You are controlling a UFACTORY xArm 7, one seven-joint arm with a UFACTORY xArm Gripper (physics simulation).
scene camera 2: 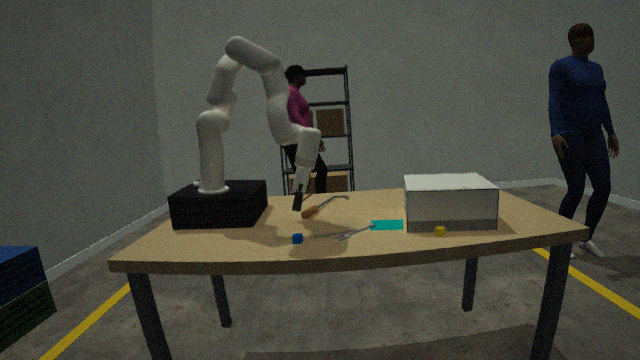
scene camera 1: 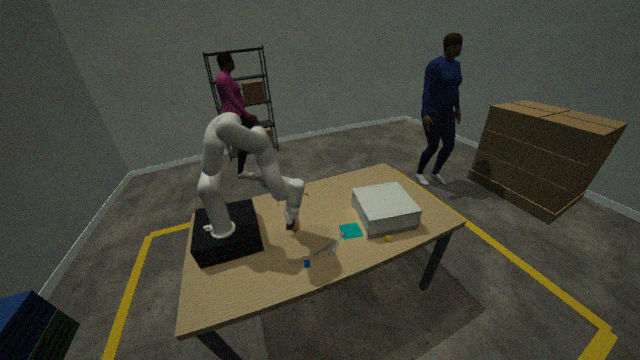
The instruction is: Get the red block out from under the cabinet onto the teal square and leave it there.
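Seen in the pictures: gripper, fingertip midpoint: (scene camera 2: 296, 210) (scene camera 1: 289, 229); arm's base, origin of the base link: (scene camera 2: 213, 191) (scene camera 1: 223, 229).
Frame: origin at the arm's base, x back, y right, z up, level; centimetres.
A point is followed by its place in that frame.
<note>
The white cabinet (scene camera 1: 386, 201) {x -86.3, y 12.8, z 1.2 cm} (scene camera 2: 450, 204) {x -83.5, y 24.7, z -3.4 cm} stands on the right half of the table. The red block does not show in either view; the space under the cabinet is hidden. The teal square (scene camera 1: 353, 231) {x -66.0, y 14.2, z -12.3 cm} (scene camera 2: 389, 225) {x -65.6, y 14.1, z -12.3 cm} lies flat just left of the cabinet. My gripper (scene camera 1: 291, 228) {x -33.0, y 2.8, z -8.3 cm} (scene camera 2: 297, 208) {x -33.0, y 2.8, z -8.3 cm} is shut and empty, tilted down low over the table, between the black base and the teal square. A hooked tool with an orange-brown handle (scene camera 2: 309, 212) {x -37.7, y 1.7, z -9.7 cm} lies close beside the fingers, its thin grey shaft pointing back and right; in scene camera 1 the gripper largely hides it.
A blue block (scene camera 1: 307, 263) {x -36.3, y 26.8, z -9.8 cm} (scene camera 2: 297, 238) {x -36.4, y 27.2, z -10.5 cm} lies near the front edge. Thin grey tools (scene camera 1: 325, 248) (scene camera 2: 356, 231) lie between it and the teal square. A yellow block (scene camera 1: 388, 238) {x -79.2, y 27.9, z -9.9 cm} (scene camera 2: 440, 231) {x -79.3, y 28.4, z -10.5 cm} lies in front of the cabinet. Two people stand behind the table.
</note>
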